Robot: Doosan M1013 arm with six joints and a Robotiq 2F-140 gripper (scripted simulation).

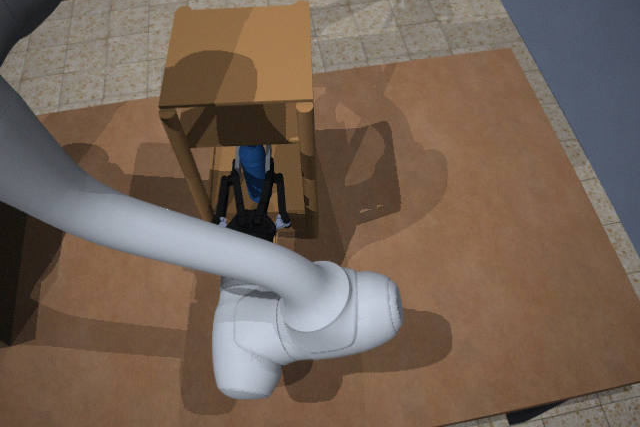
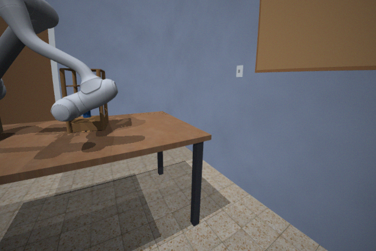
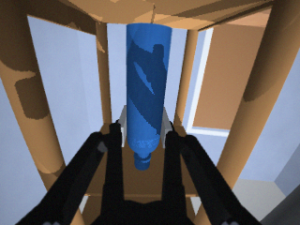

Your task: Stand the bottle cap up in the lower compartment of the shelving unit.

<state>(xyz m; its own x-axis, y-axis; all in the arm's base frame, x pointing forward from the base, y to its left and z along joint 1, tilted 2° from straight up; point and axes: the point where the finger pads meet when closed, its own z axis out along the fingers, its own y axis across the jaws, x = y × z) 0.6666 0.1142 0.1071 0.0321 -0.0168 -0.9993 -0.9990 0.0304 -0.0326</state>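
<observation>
Now: the blue bottle 10 mm above my hand. Round my hand: wooden shelving unit: 60 mm to the left.
</observation>
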